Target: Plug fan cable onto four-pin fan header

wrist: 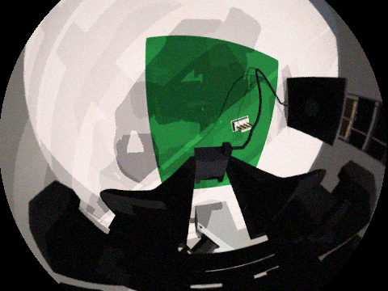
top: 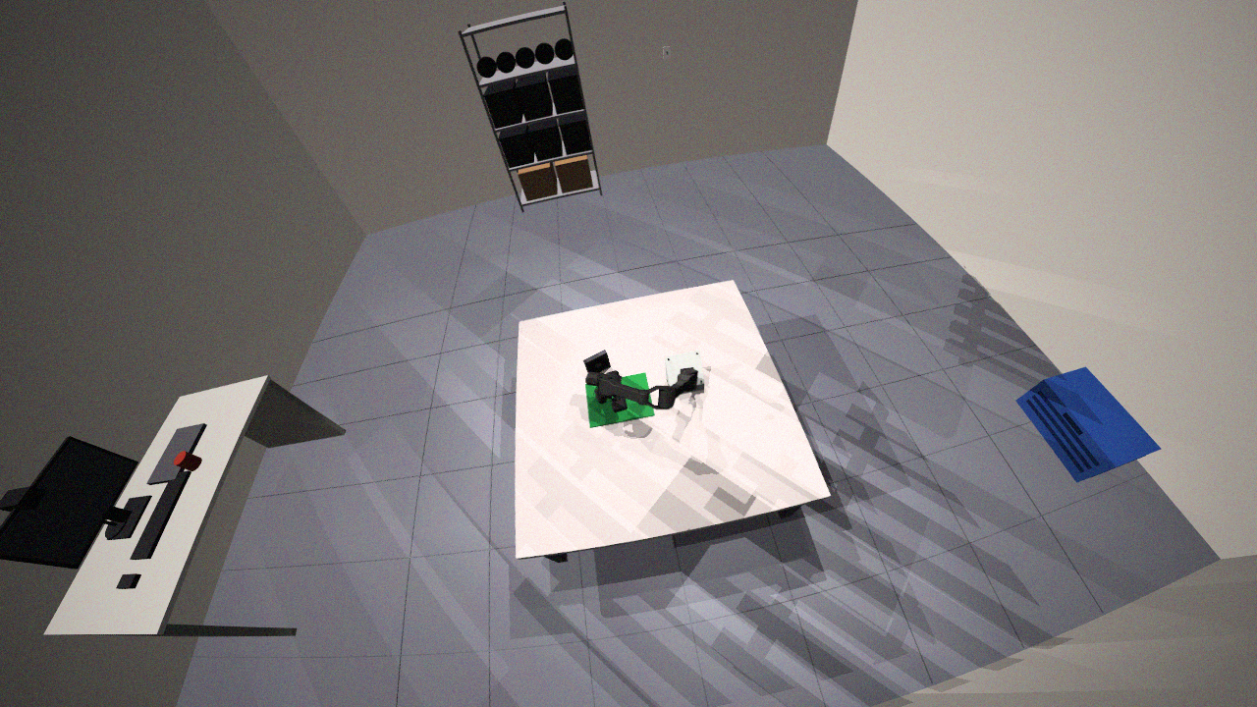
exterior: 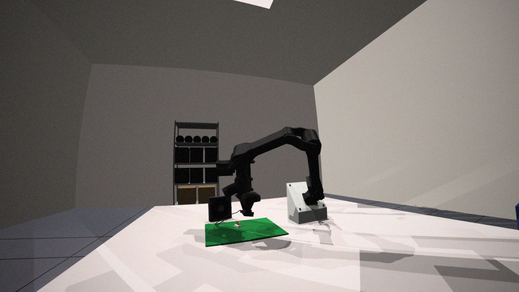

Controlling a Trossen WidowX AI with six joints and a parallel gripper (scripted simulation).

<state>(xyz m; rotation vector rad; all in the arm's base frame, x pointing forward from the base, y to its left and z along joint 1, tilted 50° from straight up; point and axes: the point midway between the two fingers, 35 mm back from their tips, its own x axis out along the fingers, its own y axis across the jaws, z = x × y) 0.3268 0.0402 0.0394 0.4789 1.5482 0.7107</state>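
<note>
The dark plug lies 10 mm behind my gripper tip. Round my gripper tip: pale four-pin header 80 mm to the right, 80 mm below, 20 mm ahead; then green board 90 mm below, 40 mm to the right, 10 mm ahead; then black fan 220 mm to the right, 90 mm ahead, 20 mm below.
</note>
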